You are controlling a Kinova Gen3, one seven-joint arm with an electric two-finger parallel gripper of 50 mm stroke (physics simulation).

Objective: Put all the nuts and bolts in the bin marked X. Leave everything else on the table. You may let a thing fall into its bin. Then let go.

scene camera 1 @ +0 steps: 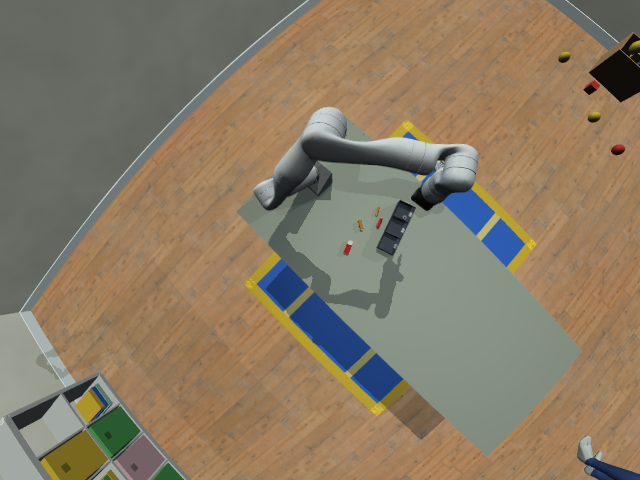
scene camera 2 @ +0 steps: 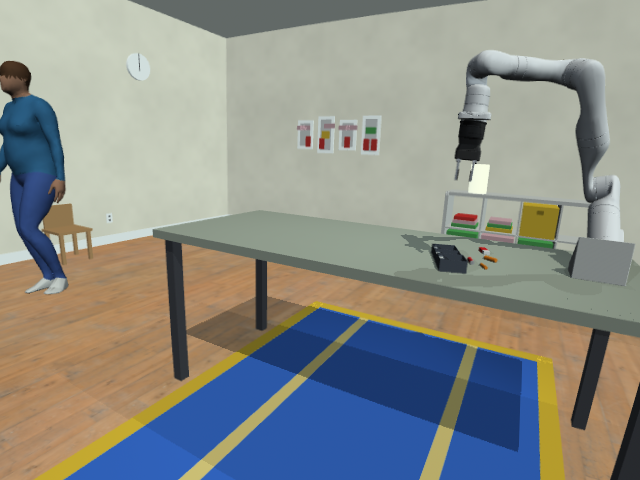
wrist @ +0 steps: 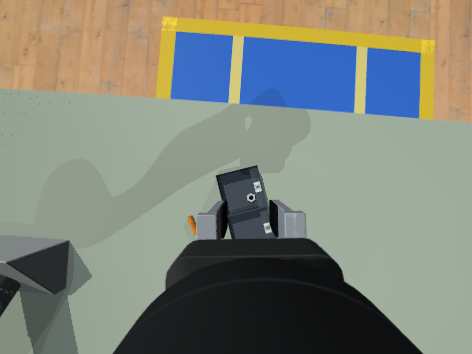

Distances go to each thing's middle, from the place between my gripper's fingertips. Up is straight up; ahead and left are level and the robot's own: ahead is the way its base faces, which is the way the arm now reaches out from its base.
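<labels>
There's a dark three-compartment bin tray [scene camera 1: 396, 226] here, and my hand is 7 cm to the left of it, 2 cm short of it and 26 cm above it.
</labels>
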